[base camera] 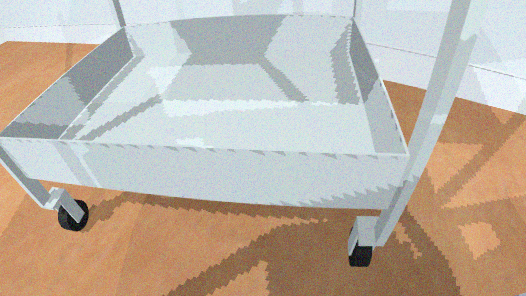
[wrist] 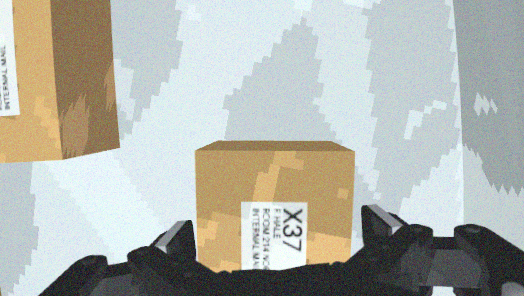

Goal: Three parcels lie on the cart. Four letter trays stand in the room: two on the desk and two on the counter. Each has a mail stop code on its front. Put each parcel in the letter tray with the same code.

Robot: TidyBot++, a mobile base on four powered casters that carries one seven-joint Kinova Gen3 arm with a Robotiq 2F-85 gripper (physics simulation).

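Frame: origin at the arm's base, x ahead, y left, z up, level; metres.
Seen in the pictures: gripper, fingertip midpoint: (wrist: 277, 231).
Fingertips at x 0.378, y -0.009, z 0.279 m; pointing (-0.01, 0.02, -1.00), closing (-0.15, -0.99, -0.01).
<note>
Pixels of each thing's top centre, then the offset from my fingertips to it. "pt": a spot on its surface instead. Level surfaces: height alone.
- white label, surface spot: (wrist: 274, 235) pt dx +0.013, dy -0.001, dz +0.037 m
- cart's light surface, its level: dz -0.013 m
- cart's lower bin, surface spot: (base camera: 215, 175) pt dx -0.107, dy +0.065, dz -0.508 m
- wooden floor, its level: dz -0.676 m
A brown parcel (wrist: 225, 185) with a white label (wrist: 274, 235) reading X37 lies on the cart's light surface (wrist: 165, 190) at the lower middle of the wrist view. My gripper (wrist: 277, 231) is open, with one fingertip to the left of this parcel and one to its right; the gripper's body hides the parcel's near end. A second, larger-looking brown parcel (wrist: 35, 130) shows in part at the upper left, its label cut off by the view's edge. The third parcel and the letter trays do not show.
The cart's lower bin (base camera: 215, 175) spans the base camera view, with raised walls, an upright post (base camera: 434, 115) at the right and black caster wheels (base camera: 73, 215) (base camera: 360, 252) on the wooden floor (base camera: 150, 250). A grey side wall (wrist: 492, 135) stands at the right of the wrist view.
</note>
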